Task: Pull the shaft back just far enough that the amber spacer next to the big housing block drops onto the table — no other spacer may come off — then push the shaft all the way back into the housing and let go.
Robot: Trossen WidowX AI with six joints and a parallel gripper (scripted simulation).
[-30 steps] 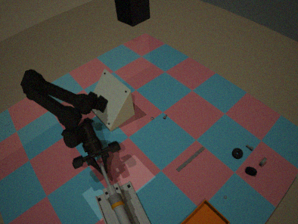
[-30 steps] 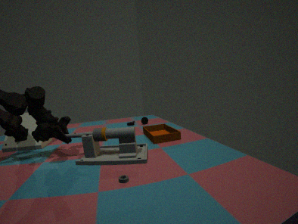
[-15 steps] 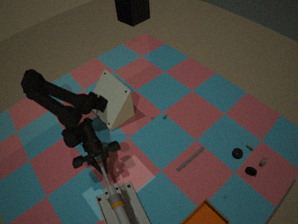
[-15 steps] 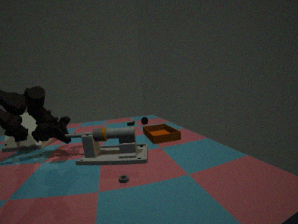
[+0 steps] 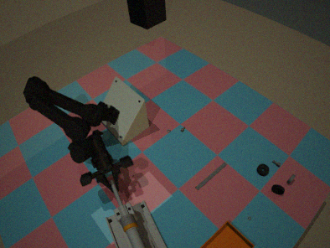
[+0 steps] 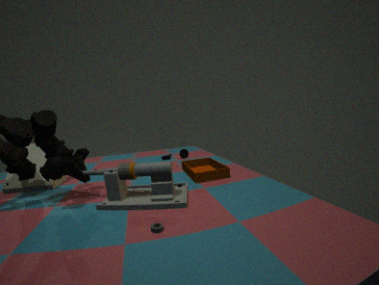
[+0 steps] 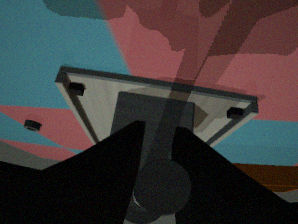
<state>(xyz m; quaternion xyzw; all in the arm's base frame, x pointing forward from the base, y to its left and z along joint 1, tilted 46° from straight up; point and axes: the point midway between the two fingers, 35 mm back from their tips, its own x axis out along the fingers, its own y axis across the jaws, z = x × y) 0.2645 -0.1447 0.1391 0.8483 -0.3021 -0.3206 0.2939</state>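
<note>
Right now the shaft is 6 cm ahead of my gripper tip, 2 cm to the right of it and 2 cm above it. Also, from my gripper tip: orange tray (39 cm ahead, 9 cm to the left, 5 cm below); grey bar (30 cm to the left, 19 cm ahead, 5 cm below); amber spacer (14 cm ahead, 5 cm to the right, 2 cm above).
</note>
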